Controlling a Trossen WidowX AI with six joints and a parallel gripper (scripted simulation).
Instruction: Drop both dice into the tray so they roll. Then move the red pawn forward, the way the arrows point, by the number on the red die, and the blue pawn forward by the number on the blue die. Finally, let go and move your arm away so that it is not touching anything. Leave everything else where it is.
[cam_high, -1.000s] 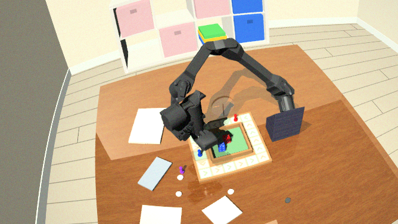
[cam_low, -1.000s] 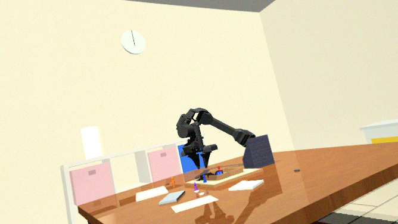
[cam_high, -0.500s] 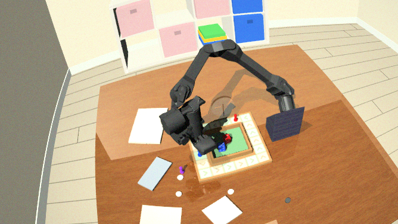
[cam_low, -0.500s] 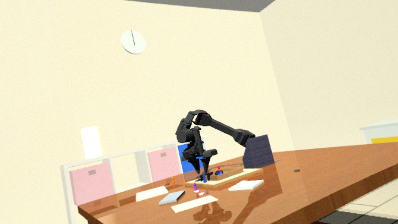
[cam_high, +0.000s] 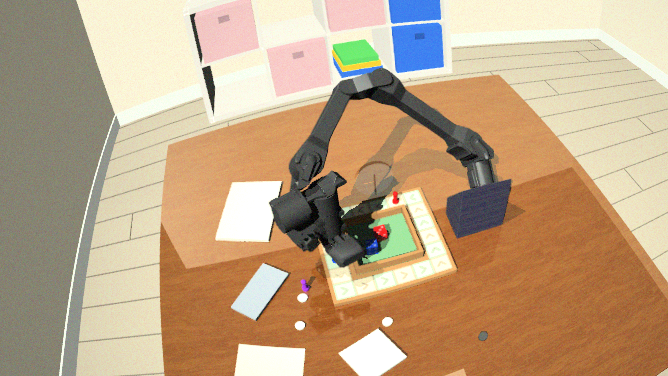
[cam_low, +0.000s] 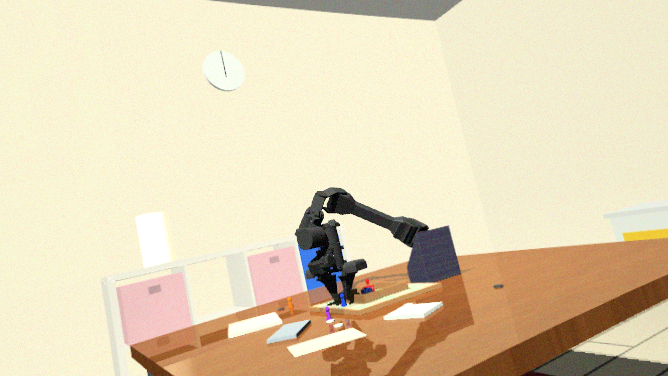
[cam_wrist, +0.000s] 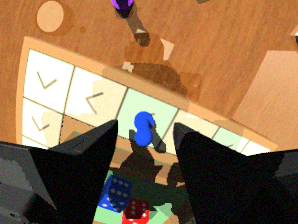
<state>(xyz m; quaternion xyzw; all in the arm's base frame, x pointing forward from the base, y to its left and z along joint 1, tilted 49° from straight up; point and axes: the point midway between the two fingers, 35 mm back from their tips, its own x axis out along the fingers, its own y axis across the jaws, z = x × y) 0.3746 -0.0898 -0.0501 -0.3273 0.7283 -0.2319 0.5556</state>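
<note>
My gripper tip is 80 mm short of the purple pawn, 40 mm to the right of it and 10 mm above it. The rest, counted from my gripper tip: green tray 120 mm behind, 10 mm to the right, 20 mm below; then grey card 190 mm ahead, 20 mm to the left, 20 mm below; then blue pawn right at my gripper tip.
</note>
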